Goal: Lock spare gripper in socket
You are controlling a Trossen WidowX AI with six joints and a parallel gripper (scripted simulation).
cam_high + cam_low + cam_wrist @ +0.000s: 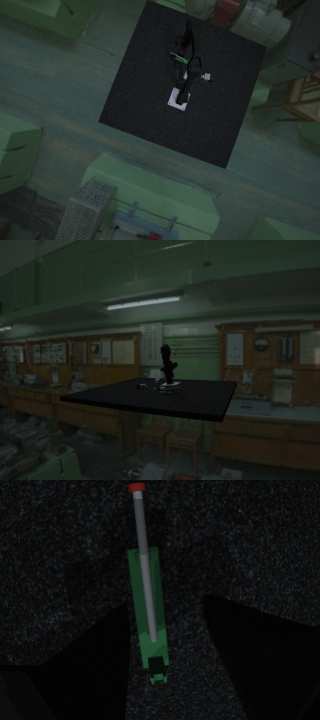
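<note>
The green bracket is 10 cm below my gripper tip and 4 cm to the right of it. Also, from my gripper tip: spare gripper 32 cm to the right, 10 cm below, 7 cm behind; mount 16 cm to the right, 9 cm behind, 7 cm below.
</note>
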